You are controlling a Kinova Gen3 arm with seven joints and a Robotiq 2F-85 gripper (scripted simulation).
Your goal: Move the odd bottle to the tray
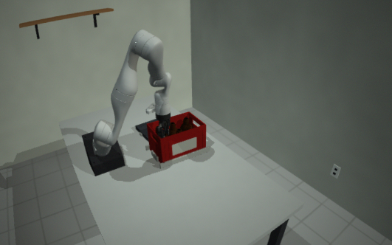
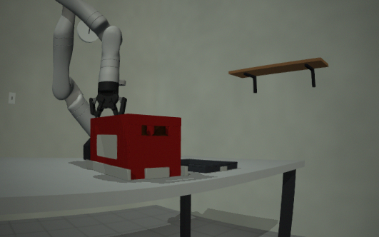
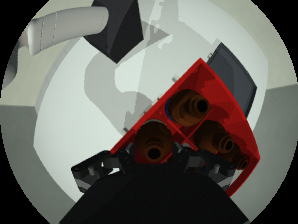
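Right now the red crate is 9 cm ahead of my hand, 7 cm below it and 5 cm to the left of it. The rest, counted from my hand: dark tray 33 cm to the left, 14 cm below, 8 cm ahead.
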